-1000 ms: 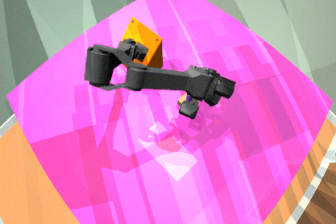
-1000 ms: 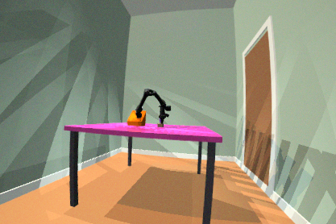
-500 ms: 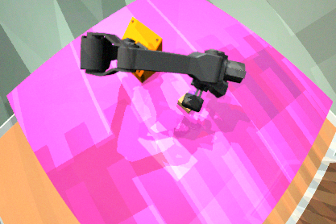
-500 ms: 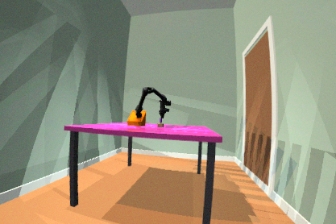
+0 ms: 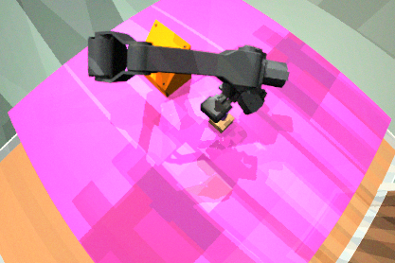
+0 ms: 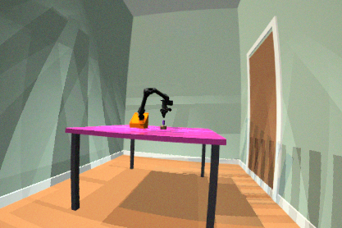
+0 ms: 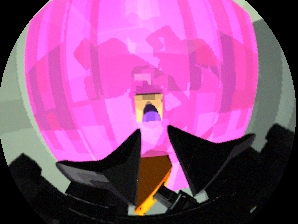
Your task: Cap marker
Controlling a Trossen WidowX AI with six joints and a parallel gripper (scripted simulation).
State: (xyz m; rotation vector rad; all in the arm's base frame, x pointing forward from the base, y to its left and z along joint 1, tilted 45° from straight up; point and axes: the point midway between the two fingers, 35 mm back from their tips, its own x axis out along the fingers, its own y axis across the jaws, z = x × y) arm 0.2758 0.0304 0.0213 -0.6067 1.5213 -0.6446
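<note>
Now: gripper tip 50 mm above the purple cap. Round my gripper tip: holder block 110 mm below; then purple marker 60 mm below.
</note>
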